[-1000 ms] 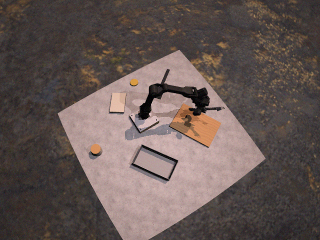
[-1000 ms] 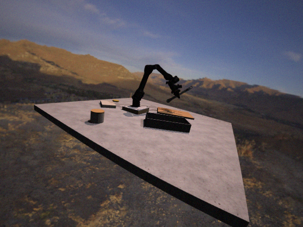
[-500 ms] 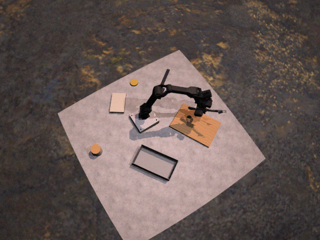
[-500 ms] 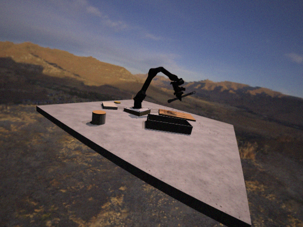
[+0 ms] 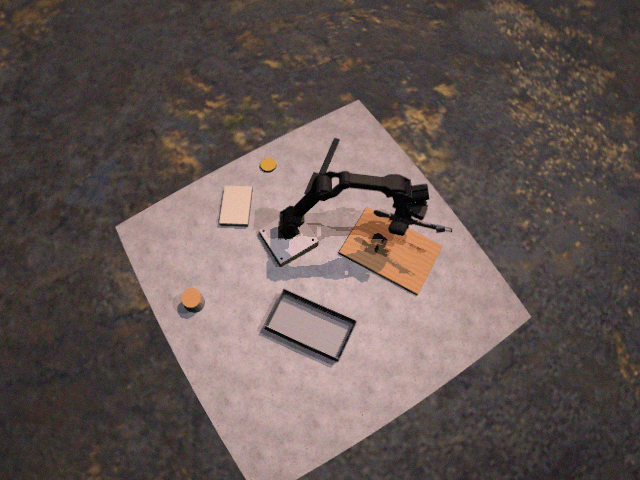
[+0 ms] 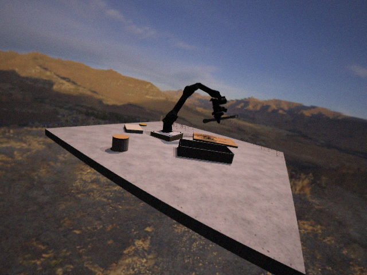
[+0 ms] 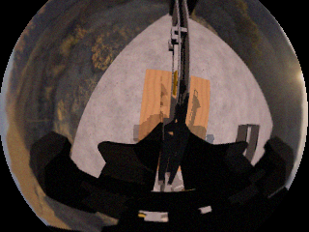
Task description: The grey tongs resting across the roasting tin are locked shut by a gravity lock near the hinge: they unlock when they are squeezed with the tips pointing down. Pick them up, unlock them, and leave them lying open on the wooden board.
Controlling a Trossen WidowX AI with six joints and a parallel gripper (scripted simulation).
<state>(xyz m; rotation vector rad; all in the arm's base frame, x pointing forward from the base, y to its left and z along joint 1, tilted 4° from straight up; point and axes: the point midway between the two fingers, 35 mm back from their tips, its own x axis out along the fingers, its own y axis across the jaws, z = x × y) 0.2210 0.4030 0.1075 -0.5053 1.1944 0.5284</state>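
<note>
Right now my gripper tip is 14 cm above the wooden board, 6 cm to the left of it and 1 cm short of it. The rest, counted from my gripper tip: roasting tin (49 cm to the right, 16 cm ahead, 12 cm below); pale flat block (56 cm to the right, 44 cm behind, 13 cm below); black spatula (45 cm behind, 15 cm to the right, 14 cm below).
</note>
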